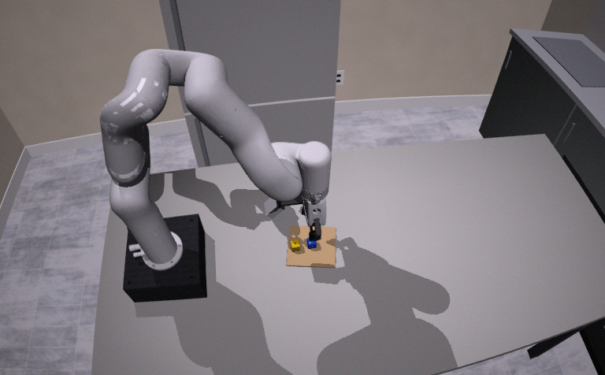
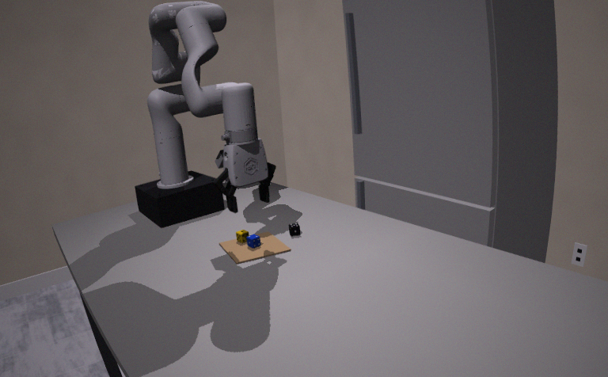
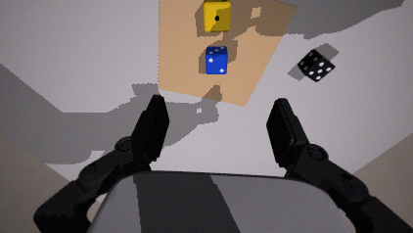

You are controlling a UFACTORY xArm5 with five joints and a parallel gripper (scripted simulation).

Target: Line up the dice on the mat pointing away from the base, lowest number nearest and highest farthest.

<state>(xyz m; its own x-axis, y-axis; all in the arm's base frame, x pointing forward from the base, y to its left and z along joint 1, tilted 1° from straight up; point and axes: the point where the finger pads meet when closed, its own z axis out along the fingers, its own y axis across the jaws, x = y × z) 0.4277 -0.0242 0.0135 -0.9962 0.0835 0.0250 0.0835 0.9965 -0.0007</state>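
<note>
The black die is 20 mm ahead of my hand, 120 mm to the left of it and 100 mm below it. The rest, counted from my hand: blue die 100 mm below; mat 110 mm below; yellow die 50 mm behind, 100 mm below.
</note>
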